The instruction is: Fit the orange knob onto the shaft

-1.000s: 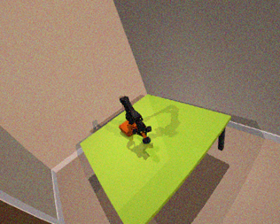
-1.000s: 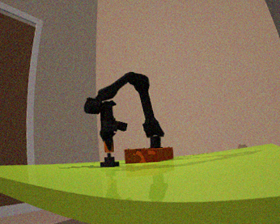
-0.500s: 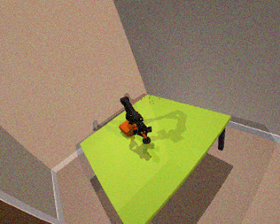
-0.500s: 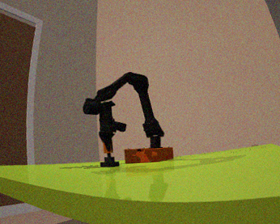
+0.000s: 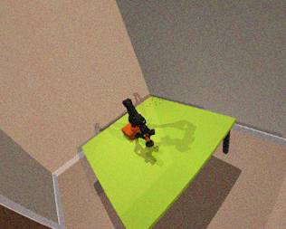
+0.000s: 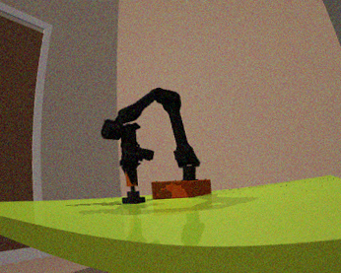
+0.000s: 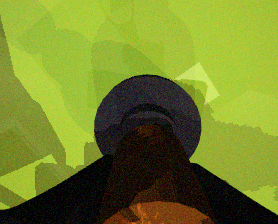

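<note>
Now: the orange knob 20 mm above my gripper tip. From my gripper tip the other things lie so: pedestal: 40 mm below.
</note>
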